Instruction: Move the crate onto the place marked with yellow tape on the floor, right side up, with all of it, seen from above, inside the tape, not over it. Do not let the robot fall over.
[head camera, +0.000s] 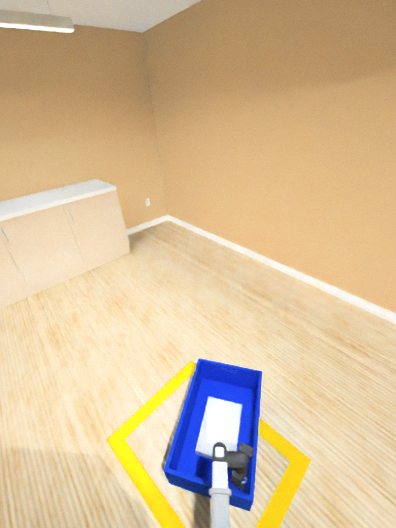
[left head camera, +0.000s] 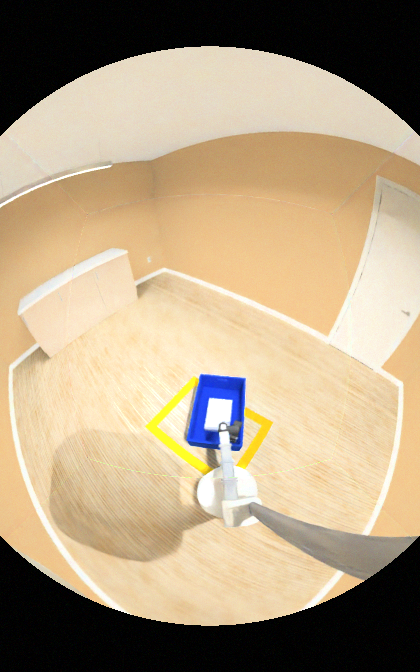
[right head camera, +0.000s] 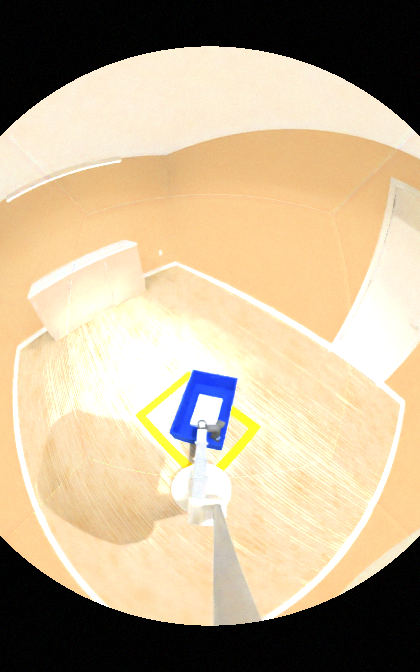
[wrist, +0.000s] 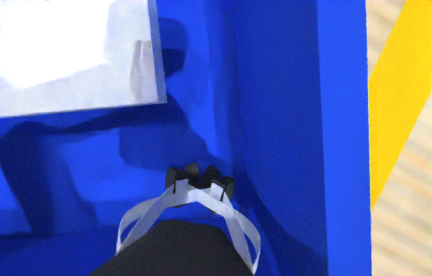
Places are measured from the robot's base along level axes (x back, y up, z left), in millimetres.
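Where they show: gripper, between the fingertips: (head camera: 238, 485) (wrist: 200, 178).
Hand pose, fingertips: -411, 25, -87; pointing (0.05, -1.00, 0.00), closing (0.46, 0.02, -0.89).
Note:
Things, the pixels of their top centre, and the offset from my fingertips, as dx, dy, dz.
- blue crate, centre of its top: (head camera: 220, 414) -251, +168, +82
- white block, centre of its top: (head camera: 220, 426) -251, +19, +82
The blue crate (head camera: 230, 390) (left head camera: 220, 389) (right head camera: 212, 384) (wrist: 345, 150) is right side up, with a white block (head camera: 220, 425) (left head camera: 218, 412) (right head camera: 206, 407) (wrist: 55, 45) inside. It lies turned across the yellow tape (head camera: 150, 407) (left head camera: 170, 407) (right head camera: 162, 397) (wrist: 395, 100). Its far right part covers the far right strip and reaches outside; its far left corner is at the tape's far corner. My gripper (head camera: 243, 483) (wrist: 200, 178) is shut and empty, over the crate's inside near its near right corner. Whether the fingertips touch the crate I cannot tell.
My white round base (left head camera: 207, 495) (right head camera: 185, 487) hides the tape's near corner. The slim arm (head camera: 220, 505) reaches over the crate's near wall. A low cabinet (head camera: 65, 240) (left head camera: 85, 305) stands at the far left. A door (left head camera: 385, 280) (right head camera: 385, 295) is at the right.

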